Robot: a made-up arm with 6 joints.
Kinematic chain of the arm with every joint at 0, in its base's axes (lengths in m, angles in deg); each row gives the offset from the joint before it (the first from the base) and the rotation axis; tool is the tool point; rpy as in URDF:
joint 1: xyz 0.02 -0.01 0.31 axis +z
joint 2: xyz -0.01 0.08 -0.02 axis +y
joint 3: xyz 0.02 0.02 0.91 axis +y
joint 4: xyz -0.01 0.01 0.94 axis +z
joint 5: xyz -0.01 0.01 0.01 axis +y
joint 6: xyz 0.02 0 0.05 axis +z
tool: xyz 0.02 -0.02 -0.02 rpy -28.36 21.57 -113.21
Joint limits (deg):
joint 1: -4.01..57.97
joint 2: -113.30..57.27
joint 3: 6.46..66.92
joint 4: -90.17..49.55
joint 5: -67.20..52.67
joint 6: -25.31..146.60
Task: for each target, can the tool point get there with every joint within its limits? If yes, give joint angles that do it. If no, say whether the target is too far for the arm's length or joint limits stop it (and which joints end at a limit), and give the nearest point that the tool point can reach.
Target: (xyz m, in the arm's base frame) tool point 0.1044 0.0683 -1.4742
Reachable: no: joint limits stop it (at a limit: joint 1, joint 2, joint 3, joint 4, joint 5, joint 6) | nearest point -1.7374 0.2235 -0.3910 | short by 2.142 m
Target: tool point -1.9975 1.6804 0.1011
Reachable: no: too far | nearest point -1.8528 0.2809 0.1227 | short by 1.407 m
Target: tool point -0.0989 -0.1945 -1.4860
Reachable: no: joint limits stop it (at a limit: joint 1, joint 2, joint 3, joint 4, joint 5, joint 6) | nearest point -1.0117 -1.4517 -0.3910 | short by 1.901 m
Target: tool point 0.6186 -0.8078 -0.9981
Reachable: no: joint limits stop it (at a limit: joint 1, joint 2, joint 3) | nearest point 1.5540 -0.0319 0.2046 | short by 1.710 m
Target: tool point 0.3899 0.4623 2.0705
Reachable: yes | joints 37.59 8.75 18.33 28.66 -9.77 118.73
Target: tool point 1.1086 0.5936 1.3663
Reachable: yes | joints 22.77 20.18 53.98 24.05 39.58 38.88
